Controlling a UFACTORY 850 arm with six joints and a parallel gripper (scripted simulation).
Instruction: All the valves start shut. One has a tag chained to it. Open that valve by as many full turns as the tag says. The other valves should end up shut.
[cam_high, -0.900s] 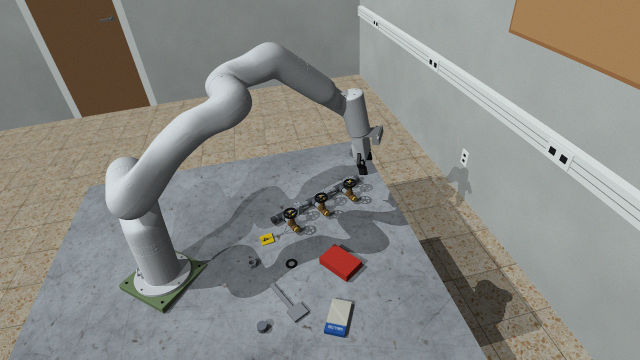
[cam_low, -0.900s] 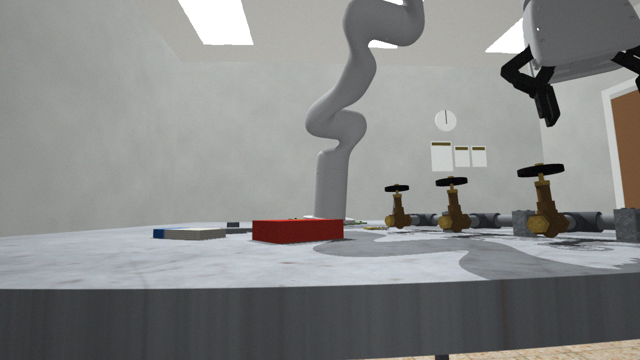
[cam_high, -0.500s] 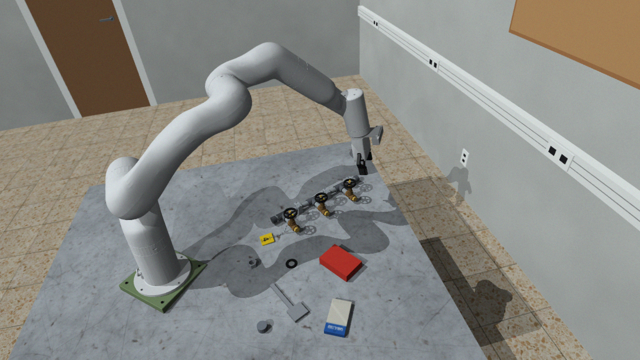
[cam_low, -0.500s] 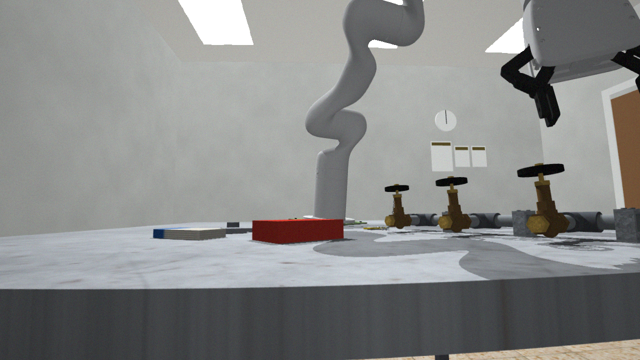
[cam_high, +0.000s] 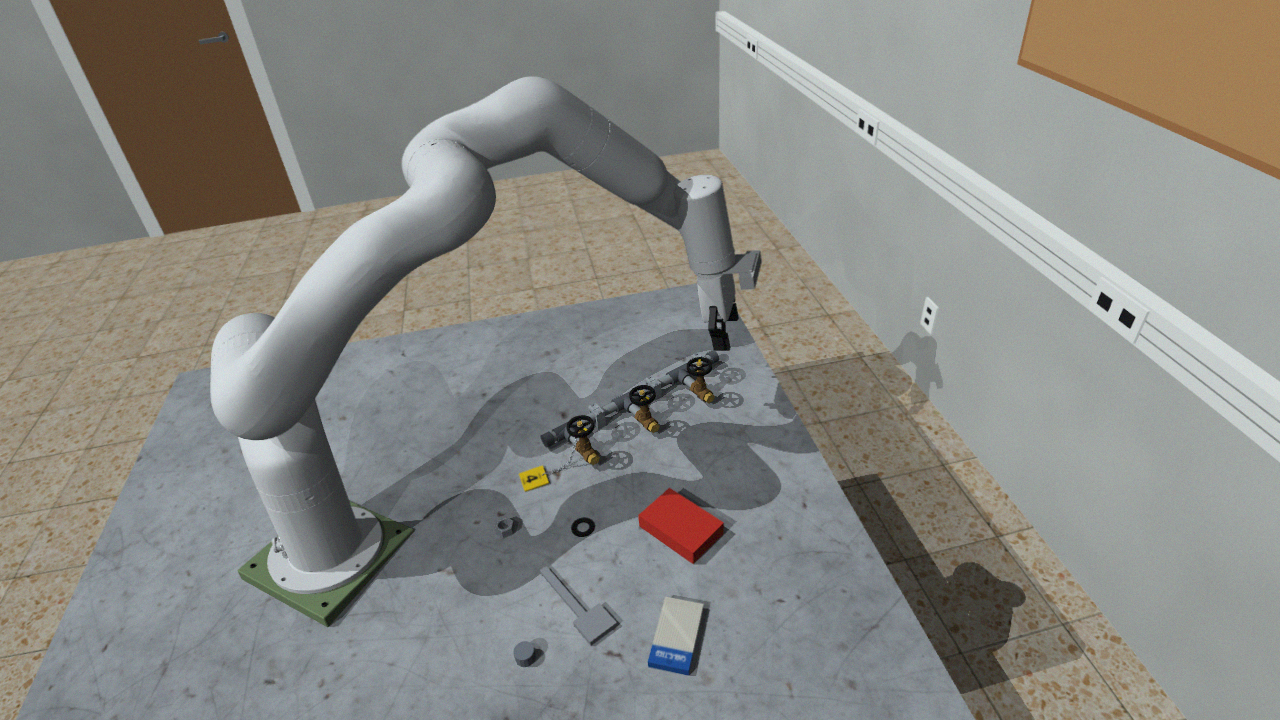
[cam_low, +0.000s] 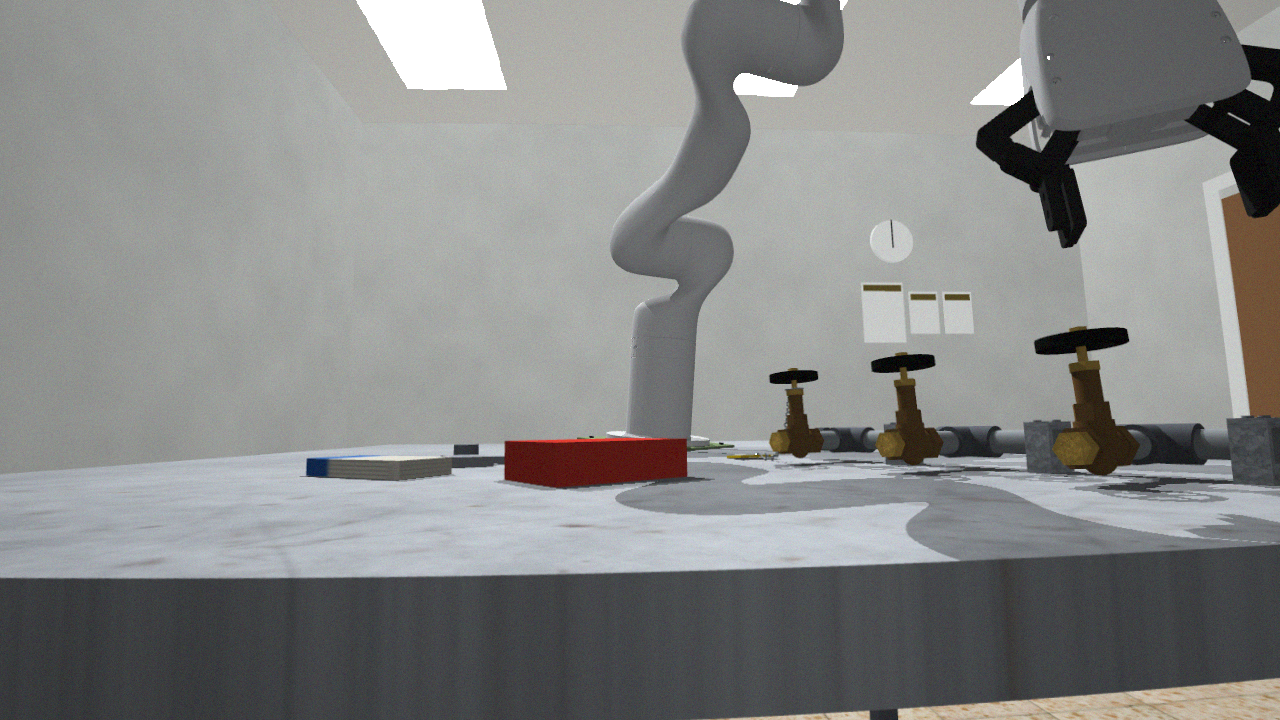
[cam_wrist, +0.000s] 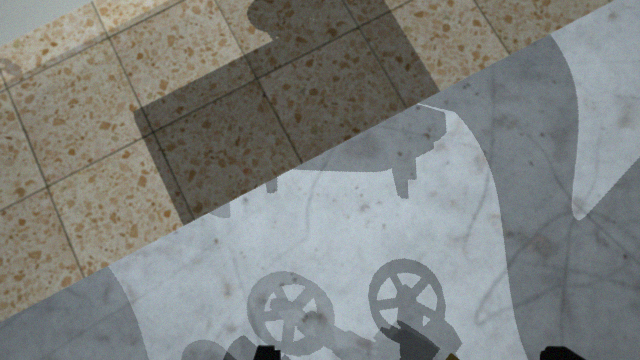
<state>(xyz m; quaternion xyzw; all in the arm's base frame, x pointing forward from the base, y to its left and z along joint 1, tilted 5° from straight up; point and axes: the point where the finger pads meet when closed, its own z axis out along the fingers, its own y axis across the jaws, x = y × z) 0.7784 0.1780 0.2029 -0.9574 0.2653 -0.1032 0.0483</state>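
The yellow tag is 410 mm behind my hand, 120 mm to the right of it and 150 mm below it. Also, from my hand: black washer (350 mm behind, 260 mm to the right, 160 mm below); then red block (190 mm behind, 320 mm to the right, 140 mm below); then grey nut (480 mm behind, 230 mm to the right, 150 mm below).
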